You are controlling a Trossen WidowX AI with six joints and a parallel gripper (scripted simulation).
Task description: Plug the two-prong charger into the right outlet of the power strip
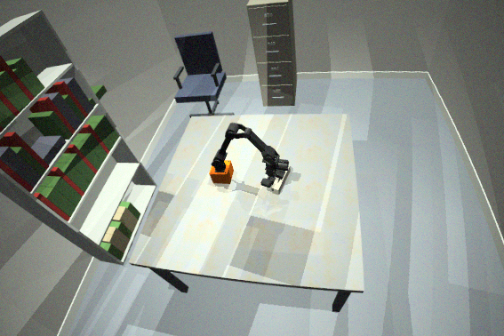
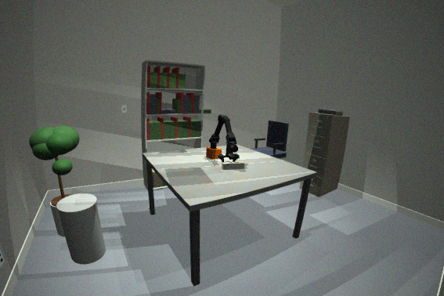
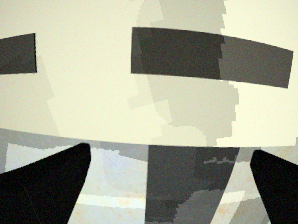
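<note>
Right now the two-prong charger is 20 mm ahead of my gripper tip, 10 mm to the right of it and 10 mm above it.
</note>
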